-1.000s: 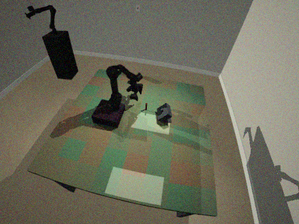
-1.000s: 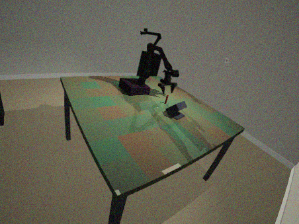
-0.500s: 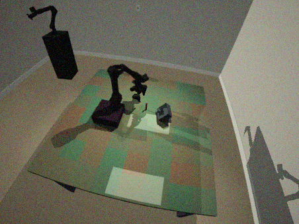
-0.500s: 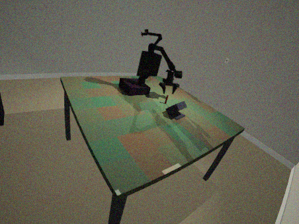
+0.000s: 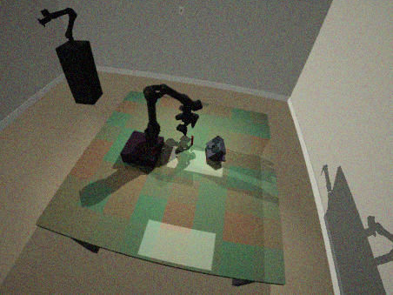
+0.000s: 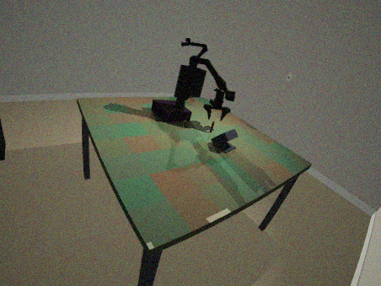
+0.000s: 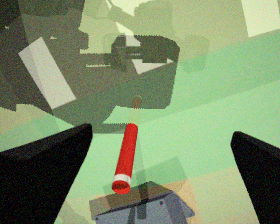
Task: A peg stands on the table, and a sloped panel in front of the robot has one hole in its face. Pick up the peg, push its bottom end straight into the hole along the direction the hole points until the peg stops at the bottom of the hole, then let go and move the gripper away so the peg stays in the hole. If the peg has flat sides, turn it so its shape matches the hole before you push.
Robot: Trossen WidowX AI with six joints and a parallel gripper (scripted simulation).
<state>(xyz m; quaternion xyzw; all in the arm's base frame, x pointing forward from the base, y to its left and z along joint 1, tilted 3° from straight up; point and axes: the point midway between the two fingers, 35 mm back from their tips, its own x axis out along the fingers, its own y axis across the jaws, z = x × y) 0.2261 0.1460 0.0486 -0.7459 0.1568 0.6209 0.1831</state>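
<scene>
Now: the red round peg 3 cm ahead of my gripper tip, 5 cm to the right of it and 2 cm below it. From my gripper tip the other things lie so: grey-blue sloped panel: 19 cm ahead, 11 cm to the right, 2 cm below.
</scene>
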